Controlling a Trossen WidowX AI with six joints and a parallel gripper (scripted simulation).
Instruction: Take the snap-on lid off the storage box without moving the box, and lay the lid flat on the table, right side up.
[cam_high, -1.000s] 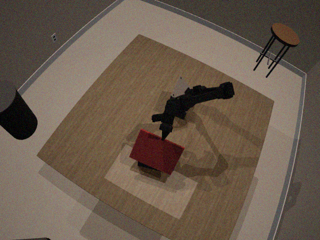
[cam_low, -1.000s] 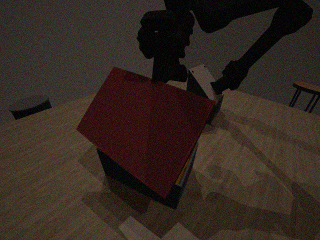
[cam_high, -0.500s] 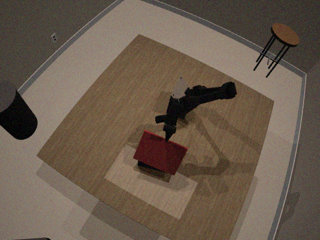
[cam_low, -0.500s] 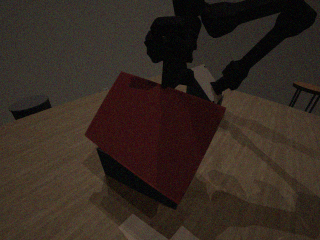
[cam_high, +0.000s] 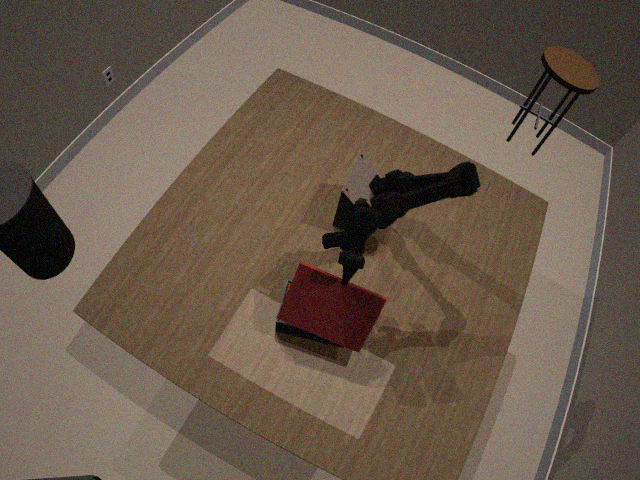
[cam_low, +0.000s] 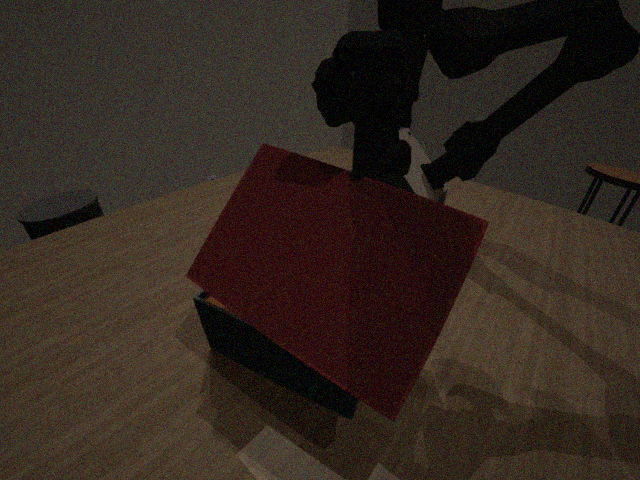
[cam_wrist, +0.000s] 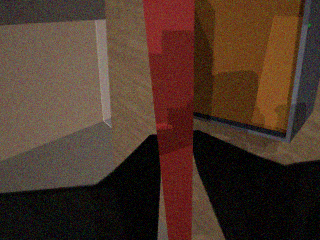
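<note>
Now: the red lid 6 cm ahead of my gripper tip and 5 cm below it. Round my gripper tip: storage box: 6 cm ahead, 3 cm to the right, 18 cm below.
</note>
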